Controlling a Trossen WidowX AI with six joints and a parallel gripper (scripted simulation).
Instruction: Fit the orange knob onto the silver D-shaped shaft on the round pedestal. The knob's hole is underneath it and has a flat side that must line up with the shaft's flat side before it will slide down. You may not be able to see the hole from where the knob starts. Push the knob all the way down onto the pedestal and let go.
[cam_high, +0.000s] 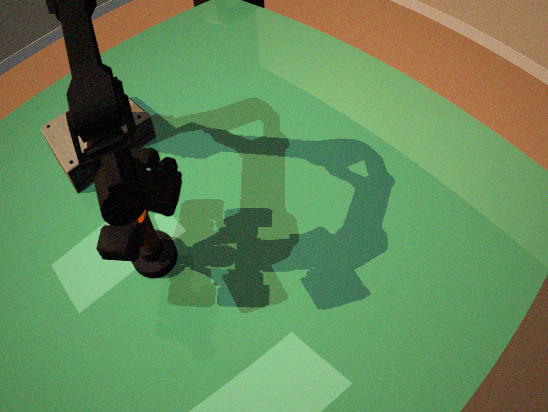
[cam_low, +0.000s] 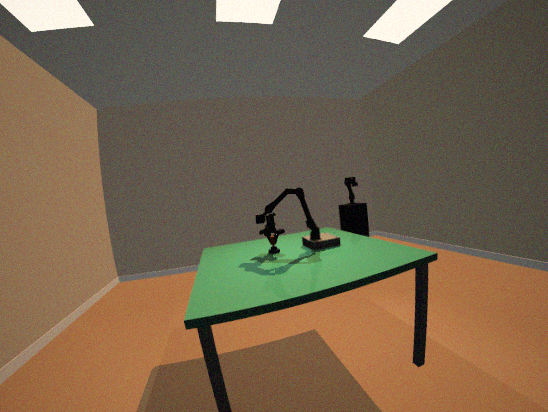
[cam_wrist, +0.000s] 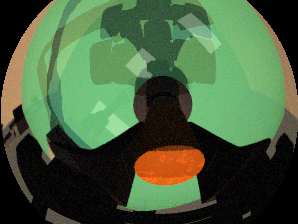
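Right now the orange knob is 30 mm above my gripper tip. Round my gripper tip: pedestal 40 mm below.
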